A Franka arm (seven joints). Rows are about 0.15 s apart.
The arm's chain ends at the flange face. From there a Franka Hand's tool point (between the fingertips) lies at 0.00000 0.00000 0.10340 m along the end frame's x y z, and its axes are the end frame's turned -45 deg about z.
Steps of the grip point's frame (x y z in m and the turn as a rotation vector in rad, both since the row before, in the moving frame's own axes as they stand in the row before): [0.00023 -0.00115 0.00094 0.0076 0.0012 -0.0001]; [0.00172 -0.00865 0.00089 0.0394 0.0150 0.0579]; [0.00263 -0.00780 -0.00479 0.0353 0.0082 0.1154]
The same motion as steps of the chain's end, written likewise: [-0.00018 -0.00033 0.00094 0.0062 -0.0045 -0.0001]; [-0.00323 -0.00331 0.00098 0.0385 -0.0173 0.0579]; [-0.00186 -0.00409 -0.00472 0.0308 -0.0192 0.1154]
